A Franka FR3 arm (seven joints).
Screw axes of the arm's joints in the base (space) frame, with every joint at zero. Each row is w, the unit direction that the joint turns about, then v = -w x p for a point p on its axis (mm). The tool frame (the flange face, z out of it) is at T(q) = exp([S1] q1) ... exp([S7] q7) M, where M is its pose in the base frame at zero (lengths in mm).
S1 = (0, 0, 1, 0, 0, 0)
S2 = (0, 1, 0, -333, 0, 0)
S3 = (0, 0, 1, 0, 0, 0)
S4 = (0, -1, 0, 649, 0, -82.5)
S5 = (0, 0, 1, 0, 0, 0)
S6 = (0, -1, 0, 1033, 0, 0)
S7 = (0, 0, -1, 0, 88, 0)
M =
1 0 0 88
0 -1 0 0
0 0 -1 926
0 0 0 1
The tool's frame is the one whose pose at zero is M.
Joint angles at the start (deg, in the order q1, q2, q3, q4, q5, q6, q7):
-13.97 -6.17 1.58 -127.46 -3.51 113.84 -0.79
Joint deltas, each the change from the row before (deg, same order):
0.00 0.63 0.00 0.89 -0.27 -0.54 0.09
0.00 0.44 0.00 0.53 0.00 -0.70 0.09
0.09 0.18 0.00 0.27 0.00 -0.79 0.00
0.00 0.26 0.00 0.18 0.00 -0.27 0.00
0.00 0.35 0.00 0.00 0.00 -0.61 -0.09
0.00 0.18 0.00 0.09 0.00 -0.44 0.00
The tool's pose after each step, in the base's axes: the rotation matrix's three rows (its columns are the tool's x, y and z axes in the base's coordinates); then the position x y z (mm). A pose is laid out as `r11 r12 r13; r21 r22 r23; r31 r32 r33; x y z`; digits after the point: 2 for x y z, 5 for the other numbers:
0.97503 -0.16910 -0.14396; -0.17552 -0.98392 -0.03305; -0.13606 0.05749 -0.98903; 483.65 -110.39 410.48
0.97317 -0.17072 -0.15427; -0.17745 -0.98364 -0.03089; -0.14648 0.05743 -0.98755; 485.01 -110.79 409.90
0.97148 -0.16927 -0.16608; -0.17636 -0.98390 -0.02880; -0.15853 0.05727 -0.98569; 484.92 -110.09 409.45
0.97047 -0.16920 -0.17196; -0.17642 -0.98393 -0.02751; -0.16454 0.05704 -0.98472; 485.45 -110.25 408.25
0.96779 -0.16736 -0.18809; -0.17490 -0.98429 -0.02408; -0.18110 0.05620 -0.98186; 484.61 -110.17 404.49
0.96603 -0.16729 -0.19698; -0.17499 -0.98432 -0.02224; -0.19017 0.05595 -0.98016; 484.29 -110.17 403.10

